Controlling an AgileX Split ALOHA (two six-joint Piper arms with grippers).
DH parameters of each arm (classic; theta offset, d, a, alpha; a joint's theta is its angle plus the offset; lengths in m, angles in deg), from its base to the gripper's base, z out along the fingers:
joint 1: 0 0.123 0 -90
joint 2: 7.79 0 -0.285 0
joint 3: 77.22 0 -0.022 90
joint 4: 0 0.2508 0 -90
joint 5: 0 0 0.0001 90
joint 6: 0 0.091 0 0
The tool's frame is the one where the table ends.
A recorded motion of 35 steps. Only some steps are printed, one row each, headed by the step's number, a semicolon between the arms.
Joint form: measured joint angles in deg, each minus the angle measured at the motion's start. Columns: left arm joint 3, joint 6, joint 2, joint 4, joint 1, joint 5; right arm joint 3, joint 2, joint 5, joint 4, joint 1, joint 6.
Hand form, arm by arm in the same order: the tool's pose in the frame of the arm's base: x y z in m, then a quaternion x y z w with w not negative. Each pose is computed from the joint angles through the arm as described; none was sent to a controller.
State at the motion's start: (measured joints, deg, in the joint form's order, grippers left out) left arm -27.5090 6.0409 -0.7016 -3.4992 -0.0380 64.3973; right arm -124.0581 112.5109 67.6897 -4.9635 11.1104 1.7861
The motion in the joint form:
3: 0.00 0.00 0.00 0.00 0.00 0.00; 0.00 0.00 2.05 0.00 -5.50 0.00
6: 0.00 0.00 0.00 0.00 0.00 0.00; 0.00 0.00 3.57 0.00 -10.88 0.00
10: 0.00 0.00 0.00 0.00 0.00 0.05; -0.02 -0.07 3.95 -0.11 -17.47 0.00
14: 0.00 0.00 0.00 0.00 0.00 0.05; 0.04 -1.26 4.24 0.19 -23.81 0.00
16: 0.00 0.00 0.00 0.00 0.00 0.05; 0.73 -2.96 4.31 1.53 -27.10 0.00
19: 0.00 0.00 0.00 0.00 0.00 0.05; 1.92 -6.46 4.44 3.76 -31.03 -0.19
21: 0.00 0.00 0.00 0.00 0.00 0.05; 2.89 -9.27 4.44 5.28 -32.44 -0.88
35: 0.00 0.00 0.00 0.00 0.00 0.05; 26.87 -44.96 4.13 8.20 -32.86 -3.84
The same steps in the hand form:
3: -0.0073 -0.0050 0.2668 0.04819 0.86946 -0.00473 0.49162; 0.4309 0.0349 0.3889 -0.03304 0.94742 -0.02285 0.31747
6: -0.0073 -0.0050 0.2668 0.04819 0.86946 -0.00473 0.49162; 0.4304 -0.0057 0.3875 0.01209 0.95202 -0.03796 0.30345
10: -0.0073 -0.0050 0.2667 0.04822 0.86967 -0.00475 0.49124; 0.4260 -0.0552 0.3878 0.06701 0.95046 -0.05620 0.29830
14: -0.0073 -0.0050 0.2667 0.04822 0.86967 -0.00475 0.49124; 0.4116 -0.1001 0.3961 0.11975 0.94312 -0.07068 0.30197
16: -0.0073 -0.0050 0.2667 0.04822 0.86967 -0.00475 0.49124; 0.3981 -0.1195 0.4049 0.14675 0.93712 -0.06870 0.30912
19: -0.0073 -0.0050 0.2667 0.04822 0.86967 -0.00475 0.49124; 0.3740 -0.1375 0.4236 0.17626 0.92612 -0.06344 0.32743
21: -0.0073 -0.0050 0.2667 0.04822 0.86967 -0.00475 0.49124; 0.3580 -0.1393 0.4380 0.18062 0.91975 -0.05906 0.34344
35: -0.0073 -0.0050 0.2667 0.04822 0.86967 -0.00475 0.49124; 0.1821 -0.0674 0.5044 0.14915 0.88282 -0.06433 0.44072

